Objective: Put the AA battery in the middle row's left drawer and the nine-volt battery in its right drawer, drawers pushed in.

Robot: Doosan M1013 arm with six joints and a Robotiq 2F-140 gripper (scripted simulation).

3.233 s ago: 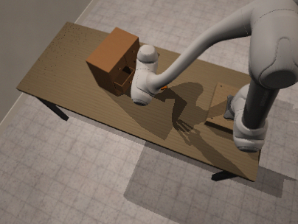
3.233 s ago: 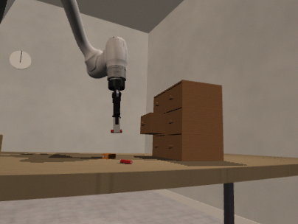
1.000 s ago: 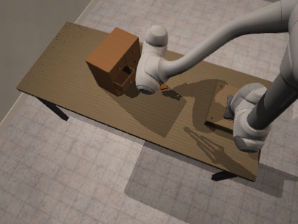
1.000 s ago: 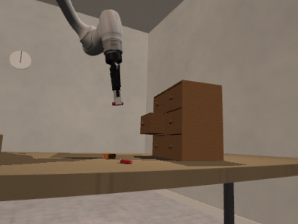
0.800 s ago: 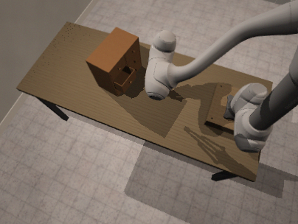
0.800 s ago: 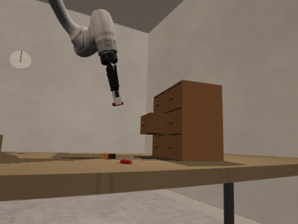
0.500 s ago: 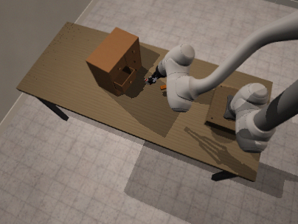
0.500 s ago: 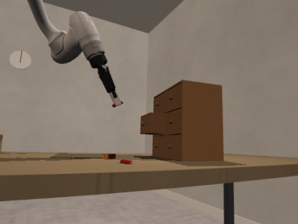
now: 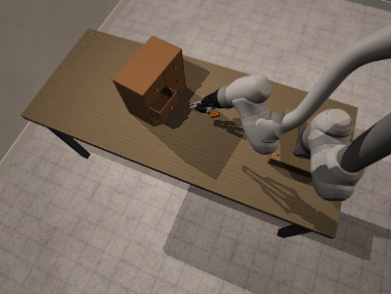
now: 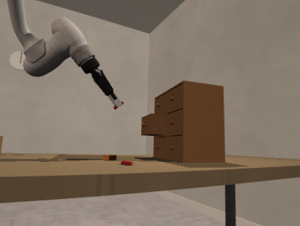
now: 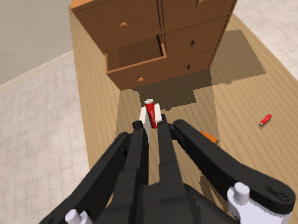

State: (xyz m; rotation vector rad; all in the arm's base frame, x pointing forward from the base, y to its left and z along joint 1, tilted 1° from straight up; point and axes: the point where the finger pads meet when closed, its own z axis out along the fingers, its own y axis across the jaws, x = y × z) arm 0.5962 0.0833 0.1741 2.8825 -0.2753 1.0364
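My gripper is now 20 mm short of the AA battery and 20 mm above it. From my hand the other things lie so: orange nine-volt battery 60 mm behind, 130 mm to the right, 240 mm below.
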